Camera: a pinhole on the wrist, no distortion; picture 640 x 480 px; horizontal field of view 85.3 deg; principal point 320.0 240.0 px. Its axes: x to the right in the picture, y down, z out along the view. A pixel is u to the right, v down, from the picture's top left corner.
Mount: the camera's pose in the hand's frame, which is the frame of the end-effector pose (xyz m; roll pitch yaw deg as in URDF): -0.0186 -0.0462 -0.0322 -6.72 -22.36 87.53
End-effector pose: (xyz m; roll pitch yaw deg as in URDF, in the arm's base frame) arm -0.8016 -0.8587 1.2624 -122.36 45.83 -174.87
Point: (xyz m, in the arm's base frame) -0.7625 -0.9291 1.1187
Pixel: outside the picture
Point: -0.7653 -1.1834 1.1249
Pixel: 426.3 79.6
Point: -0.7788 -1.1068 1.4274
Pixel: 173.2 328.8
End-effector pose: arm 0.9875 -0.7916 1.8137 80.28 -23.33 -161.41
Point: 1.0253 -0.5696 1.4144
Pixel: 60.9 456.1
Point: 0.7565 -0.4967 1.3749
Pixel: 83.3 214.9
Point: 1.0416 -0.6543 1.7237
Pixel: 395.7 448.5
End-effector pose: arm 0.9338 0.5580 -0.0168 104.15 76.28 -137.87
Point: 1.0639 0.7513 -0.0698
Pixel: 142.6 155.9
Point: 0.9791 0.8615 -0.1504
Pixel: 279.5 87.1
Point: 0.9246 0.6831 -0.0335
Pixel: 451.1 155.7
